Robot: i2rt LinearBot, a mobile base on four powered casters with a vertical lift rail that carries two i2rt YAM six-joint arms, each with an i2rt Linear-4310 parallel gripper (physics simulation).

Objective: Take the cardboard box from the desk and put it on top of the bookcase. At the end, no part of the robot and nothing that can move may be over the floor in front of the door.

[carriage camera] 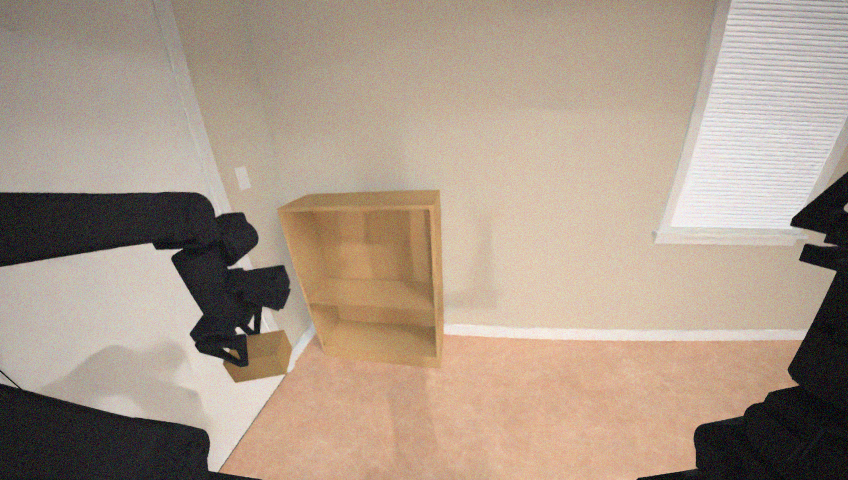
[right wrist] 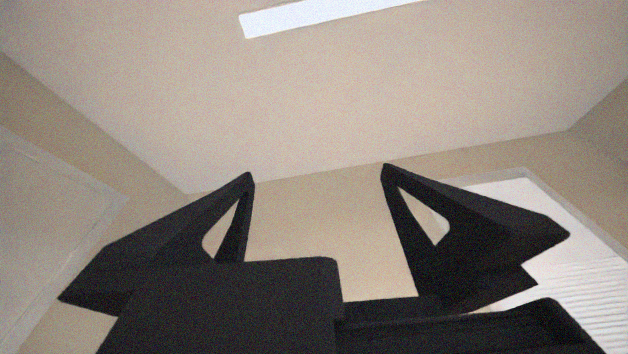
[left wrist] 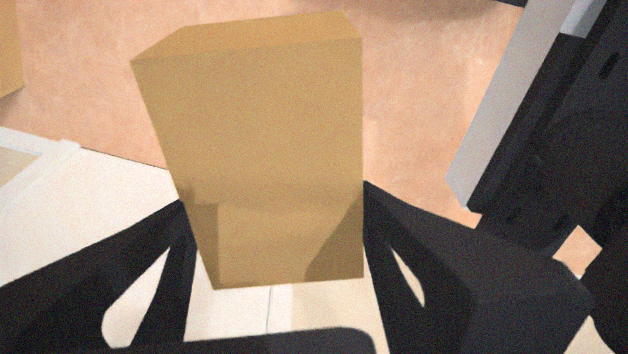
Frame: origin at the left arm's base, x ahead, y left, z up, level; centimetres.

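Seen in the pictures: left gripper, fingertip midpoint: (carriage camera: 250,351) (left wrist: 277,202); right gripper, fingertip midpoint: (right wrist: 317,174); left arm's base at its link origin: (left wrist: 572,148).
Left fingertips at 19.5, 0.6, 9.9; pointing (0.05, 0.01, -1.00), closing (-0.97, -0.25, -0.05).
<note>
Offsets run from my left fingertips to a thing's middle, as dx, dy, dz. Level surfaces: height alone.
The brown cardboard box @[+0.3, -1.2, -1.5] (carriage camera: 272,358) (left wrist: 270,125) is held in the air between the fingers of my left gripper (carriage camera: 252,347) (left wrist: 277,202), which is shut on it. In the carriage view the box shows against the white door (carriage camera: 136,309) (left wrist: 115,185), left of the wooden bookcase (carriage camera: 363,199) (left wrist: 9,50) and lower in the picture than its top board. The bookcase top looks bare. My right gripper (carriage camera: 797,239) (right wrist: 317,174) is open and empty, pointing up toward the ceiling. The desk does not show. How far the box is from the bookcase is hard to tell.
The bookcase stands against the back wall (carriage camera: 535,178), near the corner by the door. A window with blinds (carriage camera: 755,118) (right wrist: 590,270) is at the right. A light switch @[+92.1, +66.0, +17.6] (carriage camera: 242,177) is beside the door frame. The pinkish floor @[dz -104.4] (carriage camera: 535,410) runs along the door's foot.
</note>
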